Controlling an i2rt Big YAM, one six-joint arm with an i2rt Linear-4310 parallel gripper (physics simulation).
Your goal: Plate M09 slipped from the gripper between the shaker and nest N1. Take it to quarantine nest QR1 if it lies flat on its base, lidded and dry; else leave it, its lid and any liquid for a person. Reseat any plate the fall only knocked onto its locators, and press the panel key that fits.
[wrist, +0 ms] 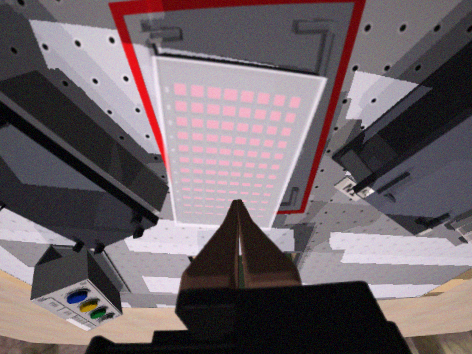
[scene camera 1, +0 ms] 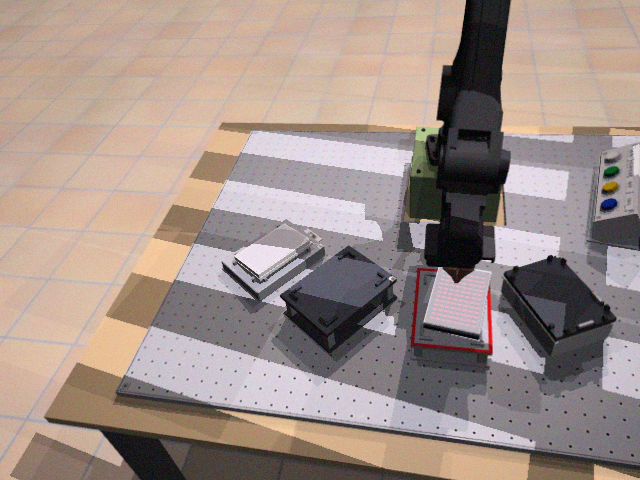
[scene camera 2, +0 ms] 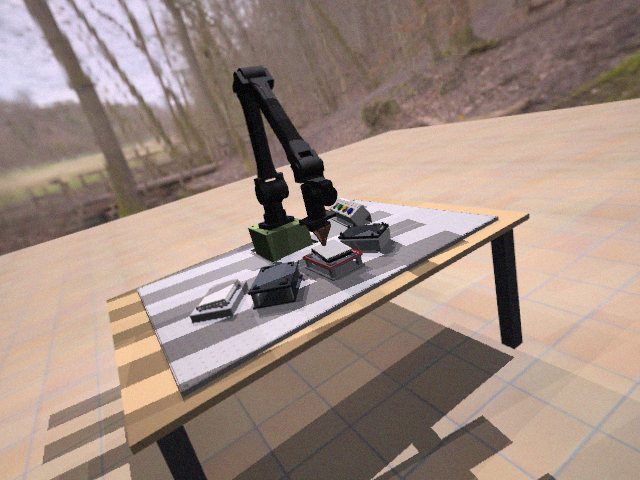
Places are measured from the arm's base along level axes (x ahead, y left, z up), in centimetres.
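Where they show: gripper, fingertip midpoint: (wrist: 237, 205) (scene camera 1: 456, 280) (scene camera 2: 324, 245); arm's base, origin of the base link: (scene camera 2: 276, 224).
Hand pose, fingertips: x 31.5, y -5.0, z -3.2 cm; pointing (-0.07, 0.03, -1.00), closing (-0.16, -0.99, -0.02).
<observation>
Each offset is from my fingertips to the centre of the thing. "*": to the spot under its first point.
A white plate {dx +3.1, dy -0.1, dz -0.7 cm} (scene camera 1: 460, 304) (scene camera 2: 331, 251) (wrist: 230, 135) with pink wells, seemingly under a clear lid, lies askew on the red-rimmed grey nest {dx +3.8, dy -1.2, dz -3.9 cm} (scene camera 1: 415, 310) (wrist: 240, 6). It is turned against the corner locators, and a dark gap shows under its far edge in the wrist view. Its label cannot be read. My gripper (scene camera 1: 456, 280) (scene camera 2: 324, 243) (wrist: 237, 205) is shut and empty, above the plate's robot-side end. A second light plate {dx -12.3, dy -32.3, dz -2.7 cm} (scene camera 1: 276, 248) (scene camera 2: 219, 294) sits on a low grey base at the left. The button panel {dx -22.0, dy +34.1, dz -2.0 cm} (scene camera 1: 620, 180) (scene camera 2: 351, 210) (wrist: 77, 305) has white, green, yellow and blue keys.
A dark nest {dx -0.8, dy -19.7, dz -3.3 cm} (scene camera 1: 341, 291) (scene camera 2: 276, 279) with corner locators and no plate on top stands left of the red-rimmed nest in scene camera 1. A dark box {* dx +4.4, dy +15.3, dz -0.7 cm} (scene camera 1: 560, 299) (scene camera 2: 366, 237) with small posts stands close on its right. The green robot base (scene camera 1: 424, 196) (scene camera 2: 279, 241) is behind.
</observation>
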